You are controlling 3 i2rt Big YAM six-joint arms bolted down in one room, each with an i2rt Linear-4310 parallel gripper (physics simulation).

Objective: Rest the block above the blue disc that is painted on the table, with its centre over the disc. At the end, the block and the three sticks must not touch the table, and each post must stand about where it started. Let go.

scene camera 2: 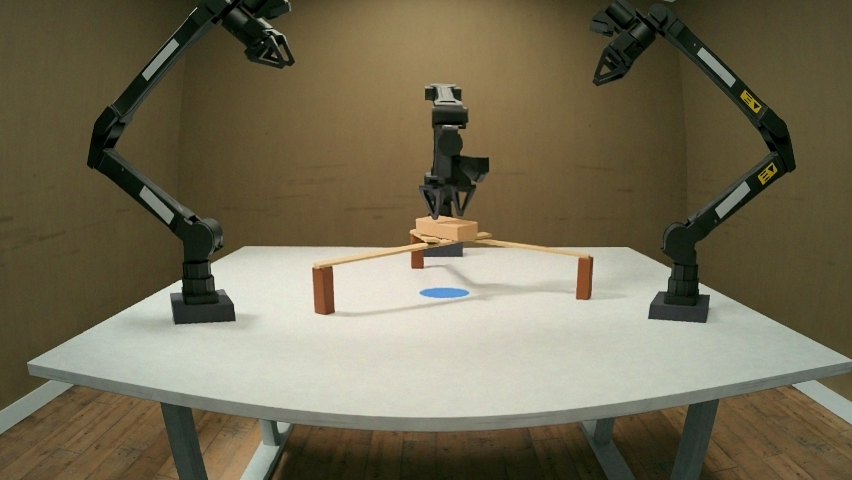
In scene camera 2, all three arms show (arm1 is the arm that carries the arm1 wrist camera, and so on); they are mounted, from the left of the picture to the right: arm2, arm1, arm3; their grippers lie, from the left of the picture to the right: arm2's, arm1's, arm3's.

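An orange-tan block (445,228) lies on the crossing inner parts of three pale sticks, well above the table. The left stick (372,255) rests on the left brown post (323,290), the right stick (533,247) on the right post (584,279), and the back stick (420,235) on the back post (417,258). The posts are upright. The blue disc (444,292) shows below the block in the picture. Arm1's gripper (449,215) is open, with its fingertips close above the block. Arm2's gripper (289,63) and arm3's gripper (597,82) are high up; their finger gaps are unclear.
The white table (441,369) carries the dark bases of arm2 (202,307) at the left, arm3 (679,307) at the right and arm1 (442,251) at the back. Arm1's base is partly hidden behind the sticks. Brown walls stand behind.
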